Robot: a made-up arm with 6 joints.
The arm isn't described. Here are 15 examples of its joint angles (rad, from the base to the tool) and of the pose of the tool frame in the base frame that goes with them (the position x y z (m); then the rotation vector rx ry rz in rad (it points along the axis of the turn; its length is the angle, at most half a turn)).
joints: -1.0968 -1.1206 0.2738 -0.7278 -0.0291 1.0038
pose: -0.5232 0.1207 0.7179 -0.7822 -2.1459 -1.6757
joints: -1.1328 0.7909 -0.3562 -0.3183 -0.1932 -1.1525
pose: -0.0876 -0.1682 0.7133 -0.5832 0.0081 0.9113
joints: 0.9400 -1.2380 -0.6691 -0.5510 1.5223 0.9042
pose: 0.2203 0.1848 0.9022 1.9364 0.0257 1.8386
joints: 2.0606 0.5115 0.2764 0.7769 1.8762 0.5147
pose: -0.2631 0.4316 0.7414 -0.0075 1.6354 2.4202
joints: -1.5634 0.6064 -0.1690 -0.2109 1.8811 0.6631
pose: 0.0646 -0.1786 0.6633 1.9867 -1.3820 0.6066
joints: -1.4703 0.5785 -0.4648 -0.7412 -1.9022 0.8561
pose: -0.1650 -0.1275 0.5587 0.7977 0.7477 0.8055
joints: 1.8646 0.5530 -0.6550 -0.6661 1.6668 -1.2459
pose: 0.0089 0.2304 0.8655 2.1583 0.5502 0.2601
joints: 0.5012 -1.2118 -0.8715 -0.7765 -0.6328 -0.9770
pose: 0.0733 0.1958 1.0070 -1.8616 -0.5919 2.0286
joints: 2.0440 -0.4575 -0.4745 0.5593 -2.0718 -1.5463
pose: 0.1766 0.3577 0.7075 1.1524 -0.1702 1.9175
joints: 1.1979 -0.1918 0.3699 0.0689 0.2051 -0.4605
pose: -0.2703 0.3323 0.8041 1.6933 1.0483 0.4475
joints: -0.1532 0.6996 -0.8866 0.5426 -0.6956 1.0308
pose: -0.1045 0.1023 0.3947 0.6546 1.1083 1.2572
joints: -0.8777 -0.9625 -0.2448 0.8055 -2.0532 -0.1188
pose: -0.0911 0.3140 0.4548 2.0600 -0.8473 -0.2661
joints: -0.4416 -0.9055 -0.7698 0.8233 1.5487 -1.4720
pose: -0.0210 0.2442 0.6308 -0.1117 -0.1353 0.5020
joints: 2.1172 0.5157 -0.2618 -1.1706 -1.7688 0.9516
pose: 0.0762 0.1062 1.0195 -1.5134 -0.2265 1.5533
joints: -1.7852 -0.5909 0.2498 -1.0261 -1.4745 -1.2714
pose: -0.3638 -0.1898 0.7786 -0.1161 -0.0402 -0.3237
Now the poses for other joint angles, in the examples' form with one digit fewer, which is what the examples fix.
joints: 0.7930 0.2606 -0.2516 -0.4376 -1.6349 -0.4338
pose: -0.385 0.285 0.914 1.204 0.886 -1.750
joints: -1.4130 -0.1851 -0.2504 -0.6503 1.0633 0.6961
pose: -0.333 -0.069 0.535 1.058 -2.405 -1.237
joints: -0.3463 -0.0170 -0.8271 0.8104 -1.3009 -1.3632
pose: -0.171 0.149 0.407 0.869 -1.122 -1.162
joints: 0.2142 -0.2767 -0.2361 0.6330 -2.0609 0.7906
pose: -0.164 0.298 0.500 1.936 -0.534 0.056
